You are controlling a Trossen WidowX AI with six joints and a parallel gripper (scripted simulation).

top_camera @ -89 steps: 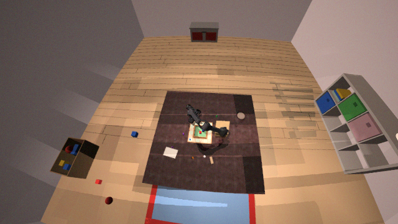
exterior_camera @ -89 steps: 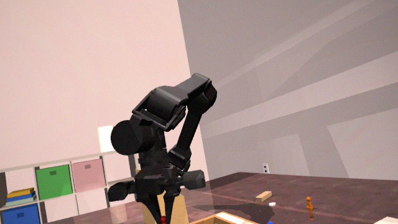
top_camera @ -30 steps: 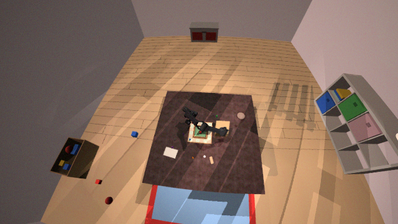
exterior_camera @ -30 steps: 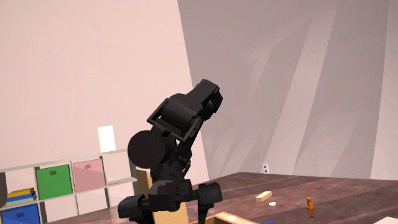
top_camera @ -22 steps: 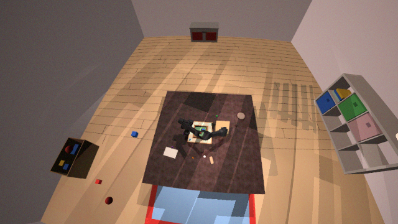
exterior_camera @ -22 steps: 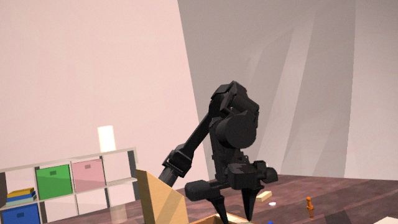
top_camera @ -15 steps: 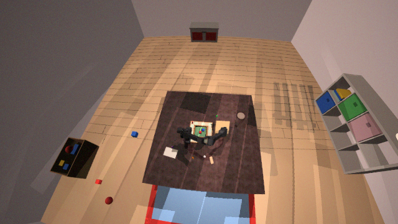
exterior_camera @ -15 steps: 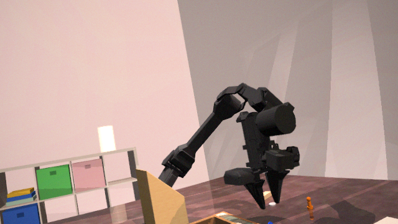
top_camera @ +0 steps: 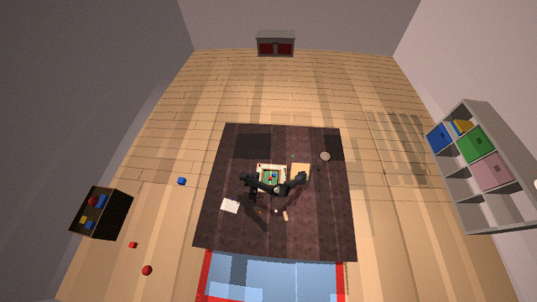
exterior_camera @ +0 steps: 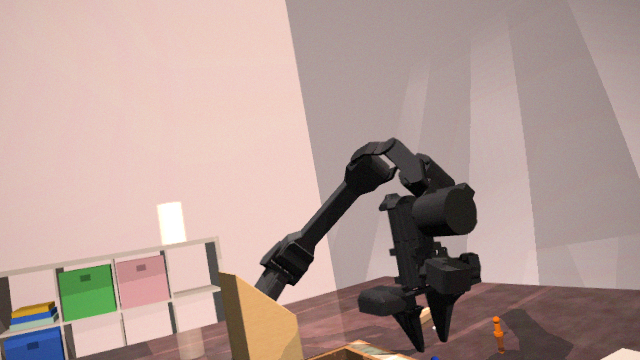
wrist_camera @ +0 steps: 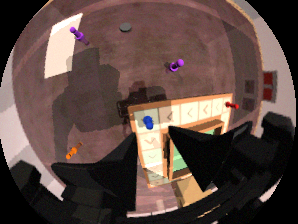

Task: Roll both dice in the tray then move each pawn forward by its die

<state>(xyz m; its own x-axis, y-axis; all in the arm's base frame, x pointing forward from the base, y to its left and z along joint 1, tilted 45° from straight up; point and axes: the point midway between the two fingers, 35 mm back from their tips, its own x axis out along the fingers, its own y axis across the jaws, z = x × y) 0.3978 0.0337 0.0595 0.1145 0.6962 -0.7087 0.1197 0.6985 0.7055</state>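
Now: the blue pawn 30 mm below my gripper tip. Round my gripper tip: green tray 130 mm behind, 100 mm to the right, 50 mm below; red pawn 30 mm behind, 220 mm to the right, 30 mm below; orange pawn 30 mm behind, 210 mm to the left, 50 mm below.
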